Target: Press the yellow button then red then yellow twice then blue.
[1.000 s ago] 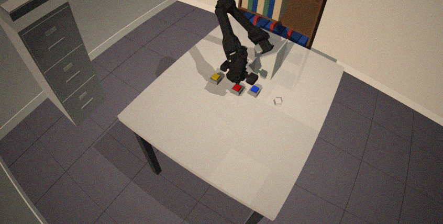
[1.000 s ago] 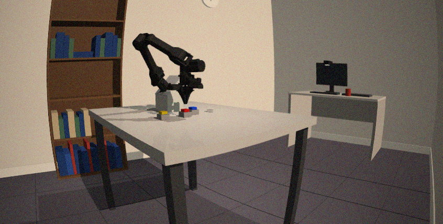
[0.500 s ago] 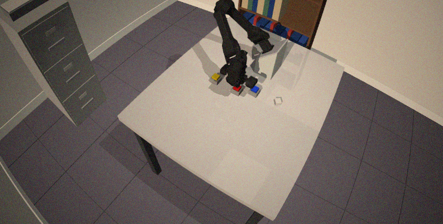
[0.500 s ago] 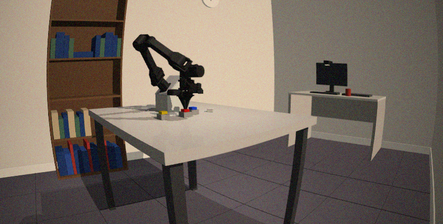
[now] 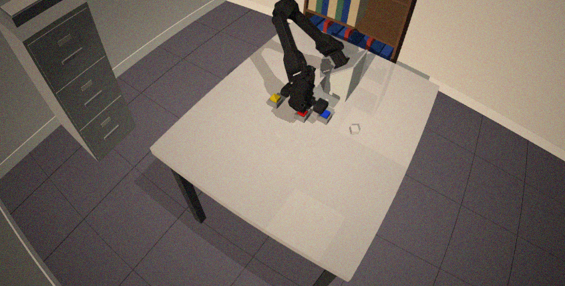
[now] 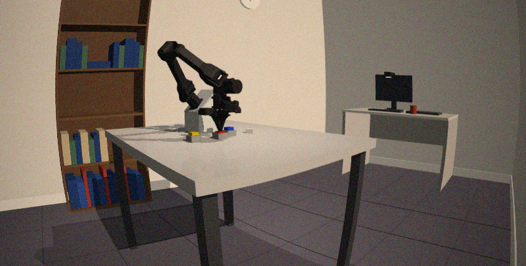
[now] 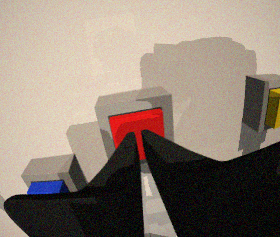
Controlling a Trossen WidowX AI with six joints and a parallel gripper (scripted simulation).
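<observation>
Right now my gripper tip is 10 mm above the red button. Also, from my gripper tip: yellow button (20 mm behind, 130 mm to the right); small white block (30 mm behind, 220 mm to the left, 20 mm below); blue button (40 mm behind, 90 mm to the left).
</observation>
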